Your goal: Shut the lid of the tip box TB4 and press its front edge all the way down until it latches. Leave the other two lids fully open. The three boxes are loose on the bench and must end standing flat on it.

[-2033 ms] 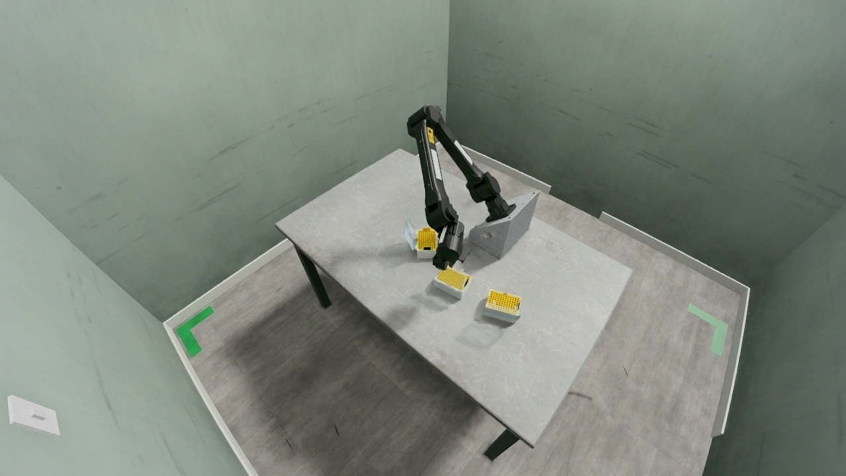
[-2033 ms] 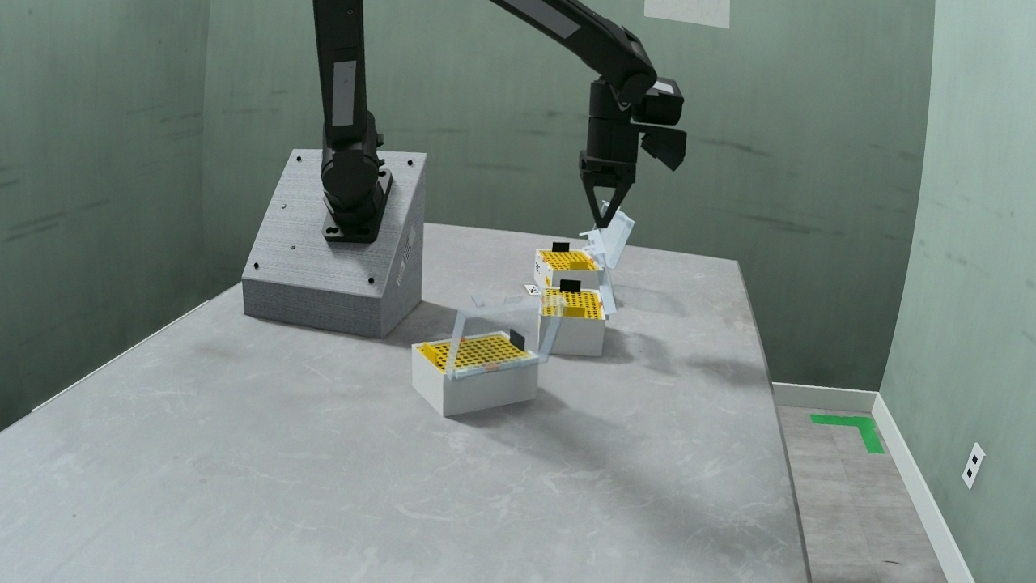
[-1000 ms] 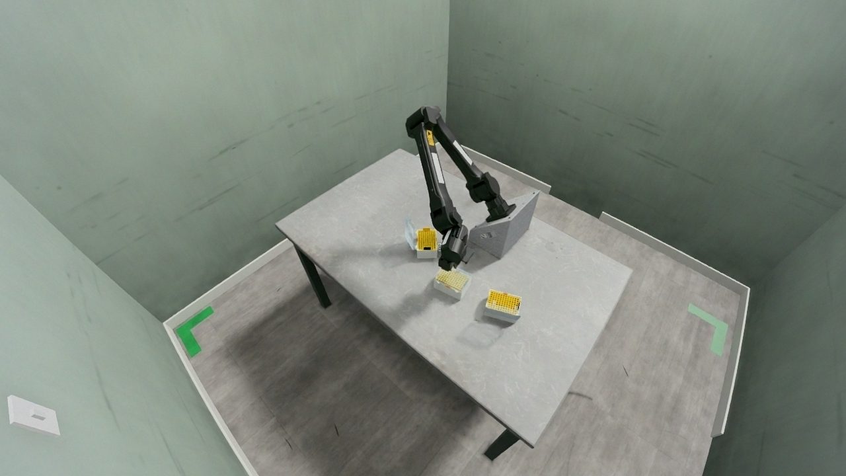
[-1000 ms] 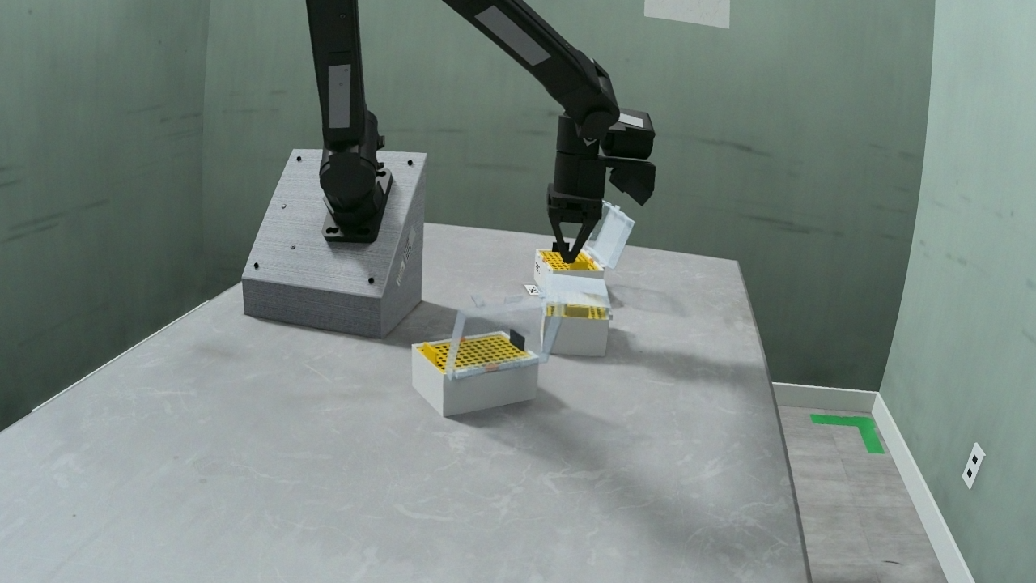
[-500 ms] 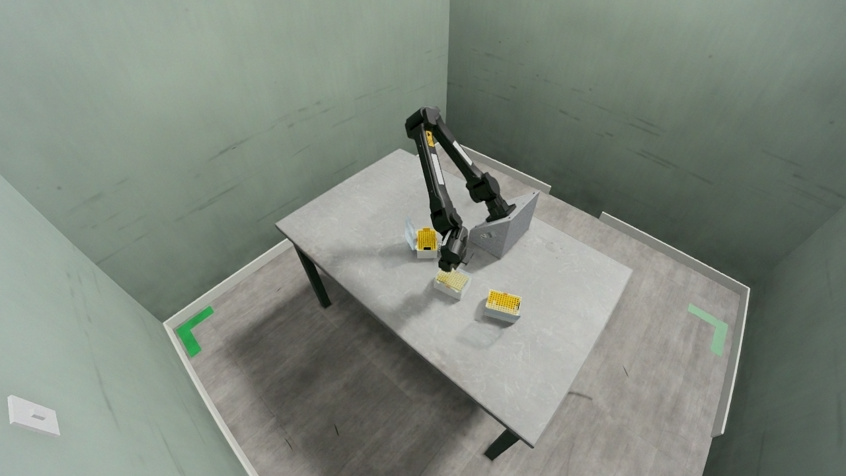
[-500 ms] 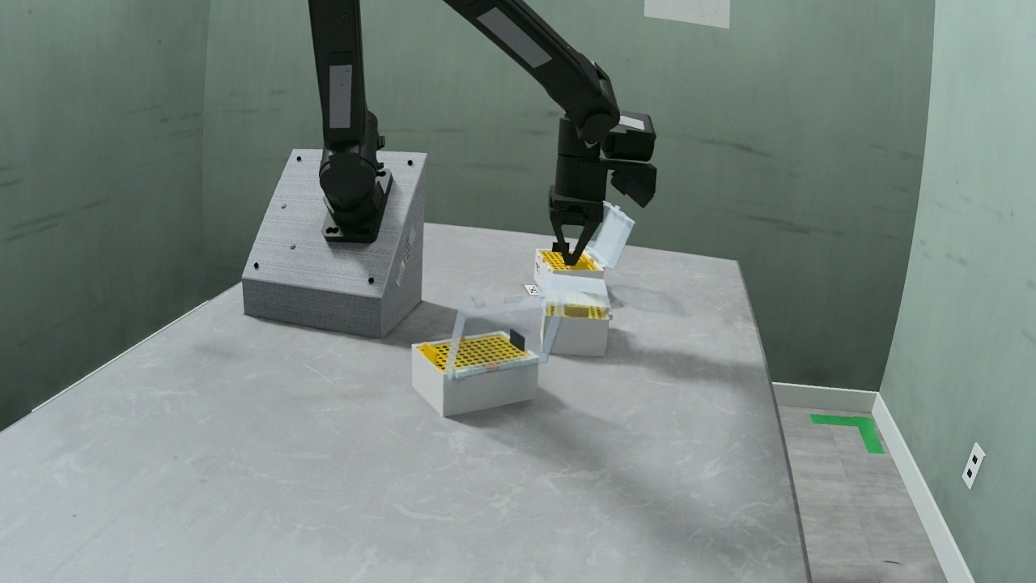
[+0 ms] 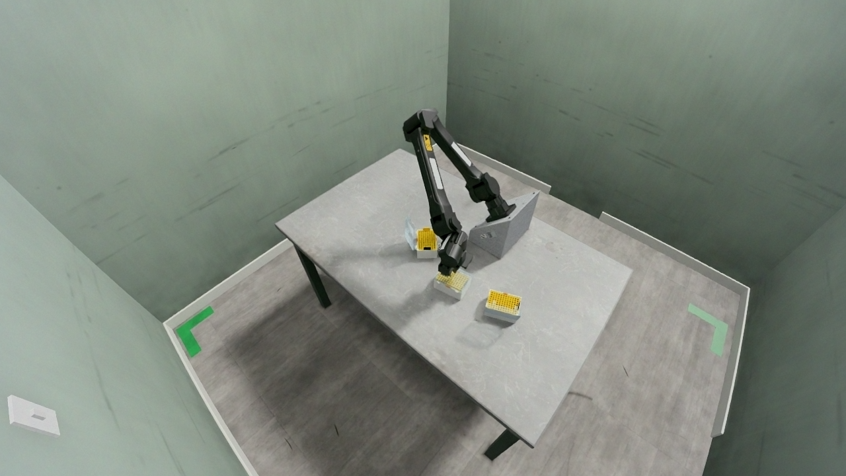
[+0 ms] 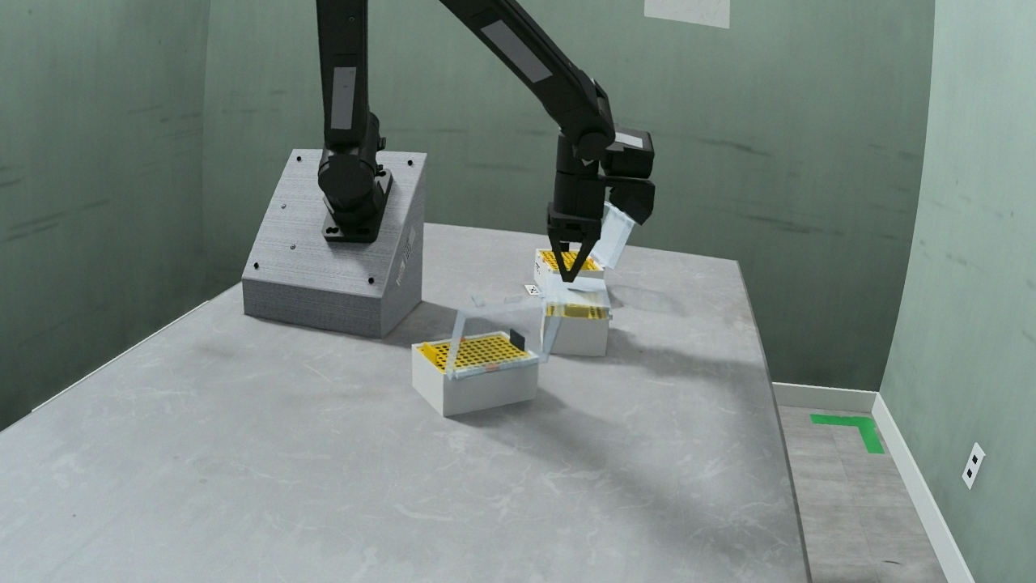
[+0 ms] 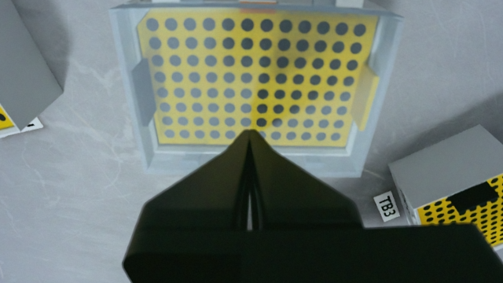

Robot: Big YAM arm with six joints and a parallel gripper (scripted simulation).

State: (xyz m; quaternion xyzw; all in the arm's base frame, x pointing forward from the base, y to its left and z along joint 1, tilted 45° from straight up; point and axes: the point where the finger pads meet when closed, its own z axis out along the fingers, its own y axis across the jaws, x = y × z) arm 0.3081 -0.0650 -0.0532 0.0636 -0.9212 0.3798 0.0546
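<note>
The tip box is 1 cm ahead of my hand and 4 cm below it. The rest, counted from my hand: tag (12 cm behind, 16 cm to the right, 9 cm below).
</note>
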